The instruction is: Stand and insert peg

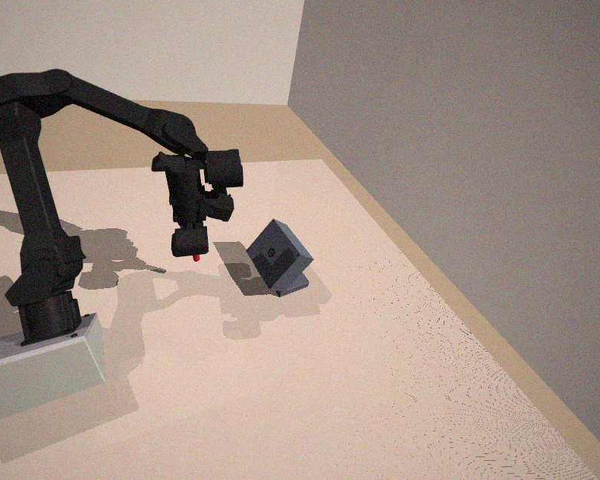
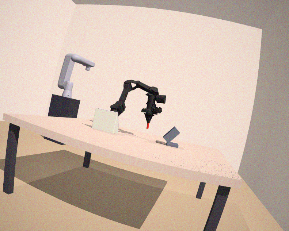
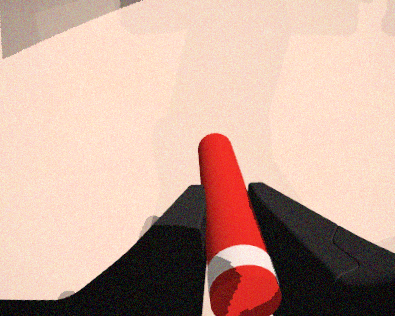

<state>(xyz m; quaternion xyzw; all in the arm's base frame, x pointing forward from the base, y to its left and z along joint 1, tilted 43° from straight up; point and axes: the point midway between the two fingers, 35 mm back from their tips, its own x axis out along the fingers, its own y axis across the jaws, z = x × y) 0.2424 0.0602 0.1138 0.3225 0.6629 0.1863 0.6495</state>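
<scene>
Right now the grey-blue sloped panel is 190 mm ahead of my gripper tip, 40 mm to the right of it and 40 mm below it. From my gripper tip the other things lie so: red peg (20 mm above); then panel foot (210 mm ahead, 30 mm to the right, 110 mm below).
</scene>
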